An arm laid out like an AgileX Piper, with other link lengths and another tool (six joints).
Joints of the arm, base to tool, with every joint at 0 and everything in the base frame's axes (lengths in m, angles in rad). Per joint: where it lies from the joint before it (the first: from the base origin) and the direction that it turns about. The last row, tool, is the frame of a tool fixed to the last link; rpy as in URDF.
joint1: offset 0 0 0.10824 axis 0 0 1
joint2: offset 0 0 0 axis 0 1 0
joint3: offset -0.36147 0 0.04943 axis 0 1 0
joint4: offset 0.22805 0 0.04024 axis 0.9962 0 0.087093
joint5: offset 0 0 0 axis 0 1 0
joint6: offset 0.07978 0 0.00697 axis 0.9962 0 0.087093
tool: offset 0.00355 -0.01 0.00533 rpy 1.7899 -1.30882 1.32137
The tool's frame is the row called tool.
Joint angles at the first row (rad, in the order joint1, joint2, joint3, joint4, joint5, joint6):
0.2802 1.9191 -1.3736 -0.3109 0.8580 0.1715
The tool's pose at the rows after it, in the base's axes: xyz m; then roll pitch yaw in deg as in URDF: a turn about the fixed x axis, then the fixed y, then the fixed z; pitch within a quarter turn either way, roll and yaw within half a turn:
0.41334 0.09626 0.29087 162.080 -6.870 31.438
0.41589 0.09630 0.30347 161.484 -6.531 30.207
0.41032 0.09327 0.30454 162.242 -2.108 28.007
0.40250 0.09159 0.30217 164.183 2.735 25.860
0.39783 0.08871 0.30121 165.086 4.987 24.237
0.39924 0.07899 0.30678 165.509 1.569 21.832
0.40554 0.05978 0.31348 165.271 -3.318 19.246
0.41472 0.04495 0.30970 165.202 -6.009 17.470
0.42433 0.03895 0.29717 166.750 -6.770 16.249
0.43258 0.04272 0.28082 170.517 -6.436 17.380
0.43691 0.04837 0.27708 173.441 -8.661 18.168
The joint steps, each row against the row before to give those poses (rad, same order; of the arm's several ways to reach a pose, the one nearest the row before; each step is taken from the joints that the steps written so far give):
0.0167 0.0004 -0.0774 0.0052 0.0124 -0.0109
0.0021 0.0000 -0.0553 -0.0085 0.0641 0.0103
0.0000 0.0000 -0.0139 0.0045 0.0989 0.0077
0.0000 0.0000 0.0000 0.0282 0.0939 0.0031
-0.0044 -0.0033 0.0061 0.0130 0.0425 0.0103
-0.0262 -0.0160 0.0048 0.0084 -0.0426 0.0252
-0.0509 -0.0134 0.0000 -0.0022 -0.0712 0.0132
-0.0410 0.0123 0.0000 -0.0015 -0.0599 0.0057
-0.0232 0.0306 0.0000 0.0275 -0.0423 -0.0038
-0.0078 0.0358 0.0000 0.0844 -0.0310 -0.0618
0.0000 0.0094 -0.0011 0.0726 -0.0426 -0.0445

